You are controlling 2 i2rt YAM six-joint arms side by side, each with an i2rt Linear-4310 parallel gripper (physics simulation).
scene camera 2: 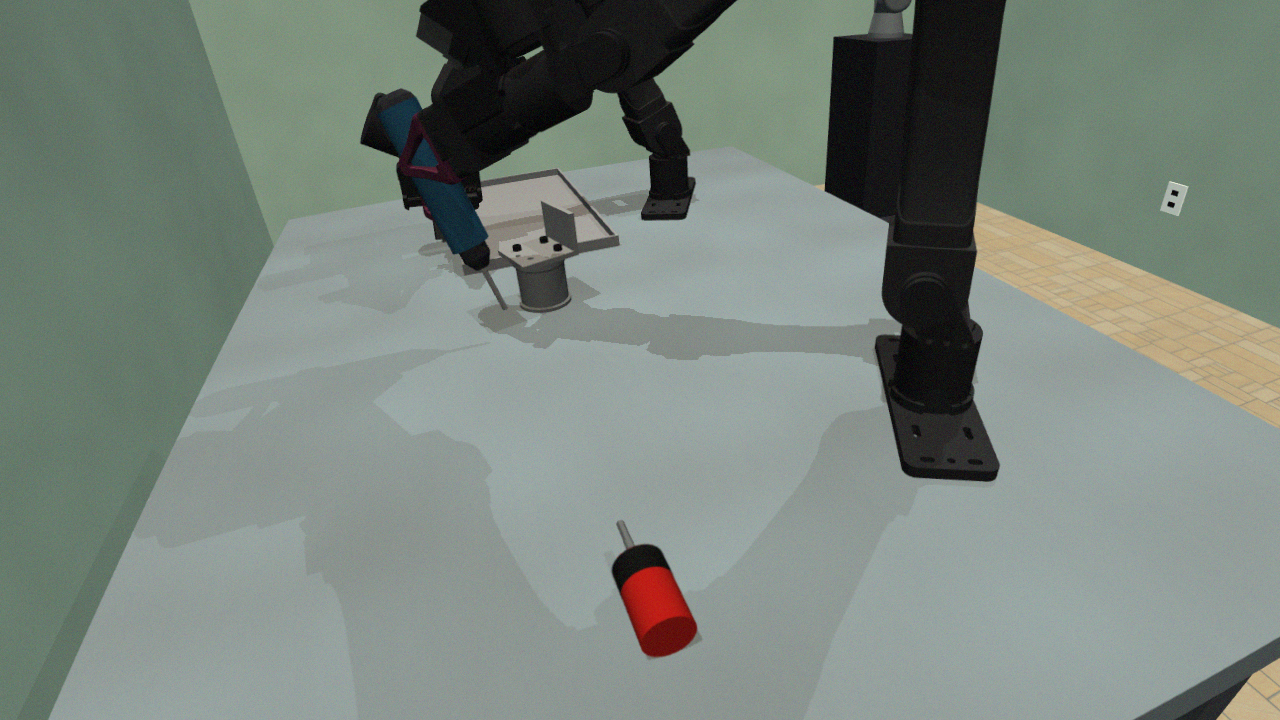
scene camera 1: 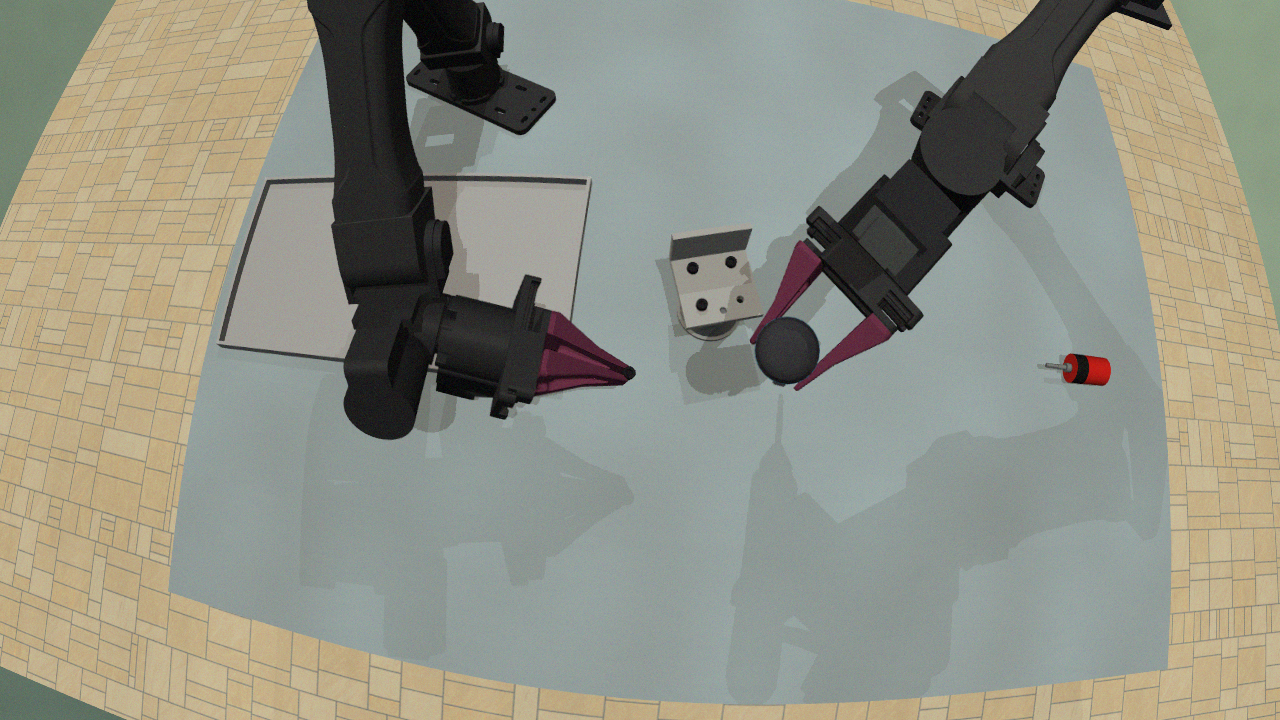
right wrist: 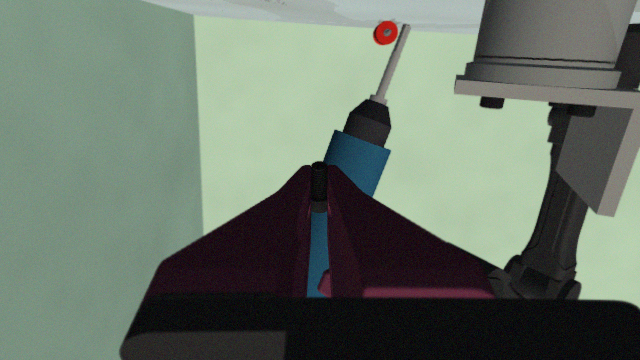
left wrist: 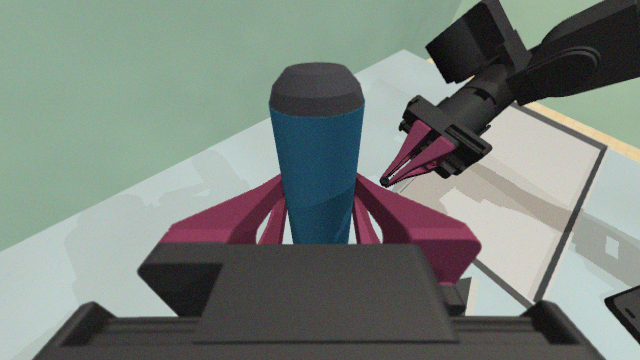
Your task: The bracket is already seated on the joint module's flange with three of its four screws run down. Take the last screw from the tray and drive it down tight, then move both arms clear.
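Where they show: left gripper, between the fingertips: (scene camera 2: 416, 162) (left wrist: 319, 180); right gripper, between the fingertips: (scene camera 1: 627, 376) (right wrist: 319, 180) (left wrist: 383, 183); left arm's base, origin of its link: (scene camera 2: 927, 402); right arm's base, origin of its link: (scene camera 2: 670, 199) (scene camera 1: 477, 89).
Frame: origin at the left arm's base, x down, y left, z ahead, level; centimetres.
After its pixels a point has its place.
Observation:
The pale L-shaped bracket (scene camera 1: 713, 284) @(y -17.9, x -6.6, z 40.8 cm) (right wrist: 542, 94) @(y -20.1, x -6.3, z 43.2 cm) sits on the grey joint module (scene camera 2: 543, 286) @(y -15.0, x -3.2, z 39.6 cm) (right wrist: 545, 40) @(y -19.4, x -4.3, z 43.0 cm). Three black screw heads show in it; the hole at its lower right corner in scene camera 1 is open. My left gripper (scene camera 1: 775, 364) @(y -9.7, x -19.3, z 48.7 cm) (left wrist: 319, 180) @(y -9.7, x -19.3, z 48.7 cm) is shut on the blue screwdriver (scene camera 2: 454, 214) @(y -7.6, x -14.5, z 44.6 cm) (right wrist: 361, 160) @(y -11.1, x -11.5, z 45.7 cm), which is tilted, its bit (scene camera 2: 494, 290) @(y -8.9, x -5.6, z 42.7 cm) pointing down beside the module, off the bracket. My right gripper (scene camera 1: 626, 374) @(y -19.0, x -9.5, z 52.6 cm) (left wrist: 383, 183) @(y -19.0, x -9.5, z 52.6 cm) is shut on a black screw (right wrist: 319, 186) @(y -19.4, x -9.6, z 52.8 cm) at its fingertips, left of the bracket in scene camera 1.
The shallow tray (scene camera 1: 582, 232) @(y -32.2, x -1.5, z 41.2 cm) (left wrist: 573, 220) @(y -50.8, x -1.2, z 44.2 cm) lies under the right arm, which hides part of it. A red and black tool with a metal tip (scene camera 1: 1093, 368) @(y 24.3, x -3.4, z 20.4 cm) (scene camera 2: 657, 604) @(y 25.9, x -3.4, z 19.4 cm) lies on the table, at the right in scene camera 1.

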